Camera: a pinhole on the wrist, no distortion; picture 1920 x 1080 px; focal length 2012.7 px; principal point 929.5 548.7 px. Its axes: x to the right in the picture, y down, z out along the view. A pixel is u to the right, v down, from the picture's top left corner.
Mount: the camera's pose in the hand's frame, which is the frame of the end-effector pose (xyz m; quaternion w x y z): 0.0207 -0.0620 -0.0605 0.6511 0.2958 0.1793 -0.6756
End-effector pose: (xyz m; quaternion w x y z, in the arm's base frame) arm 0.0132 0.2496 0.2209 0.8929 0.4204 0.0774 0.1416
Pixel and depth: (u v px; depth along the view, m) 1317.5 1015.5 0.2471
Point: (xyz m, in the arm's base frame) 0.1242 0.0275 0.0871
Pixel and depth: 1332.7 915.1 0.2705
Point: 0.1200 0.0031 0.0805
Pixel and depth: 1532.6 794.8 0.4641
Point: 0.1579 -0.1870 -0.0041
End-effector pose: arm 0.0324 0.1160 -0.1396 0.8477 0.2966 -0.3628 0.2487
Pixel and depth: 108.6 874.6 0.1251
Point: 0.0767 0.0001 -0.1193
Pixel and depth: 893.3 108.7 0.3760
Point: 0.0368 -0.2583 -0.2031
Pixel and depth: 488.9 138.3 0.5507
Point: -0.0825 -0.4213 -0.1434
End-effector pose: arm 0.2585 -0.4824 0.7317 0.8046 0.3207 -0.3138 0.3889
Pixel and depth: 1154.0 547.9 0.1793
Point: 0.3951 -0.6276 0.7112
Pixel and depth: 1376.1 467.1 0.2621
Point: 0.4405 -0.7055 0.6940
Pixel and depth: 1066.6 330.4 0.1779
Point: 0.3782 -0.6322 0.7000
